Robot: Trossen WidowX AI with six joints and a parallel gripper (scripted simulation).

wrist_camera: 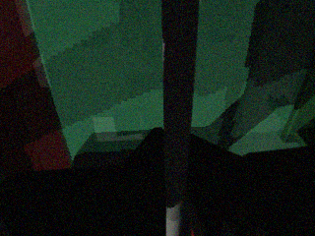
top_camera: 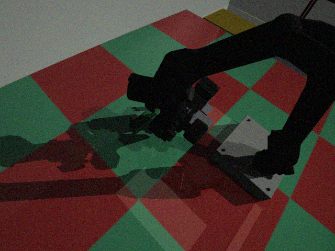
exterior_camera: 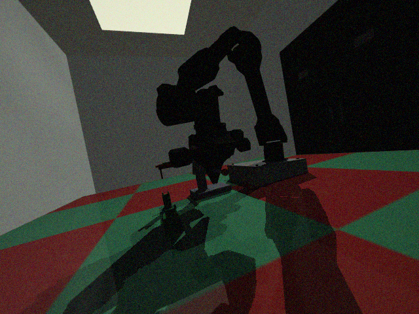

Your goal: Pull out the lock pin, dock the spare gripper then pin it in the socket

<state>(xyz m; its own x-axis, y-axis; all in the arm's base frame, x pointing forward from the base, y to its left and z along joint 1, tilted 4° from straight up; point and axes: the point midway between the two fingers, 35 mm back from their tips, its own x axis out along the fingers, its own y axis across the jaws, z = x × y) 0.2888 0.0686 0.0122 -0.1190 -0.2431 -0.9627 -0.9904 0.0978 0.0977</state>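
The socket is 20 mm behind my gripper tip and 90 mm to the right of it. Also, from my gripper tip: spare gripper: 20 mm behind, 100 mm to the right, 80 mm above; then narrow green rack: 120 mm ahead, 10 mm to the left, 20 mm below.
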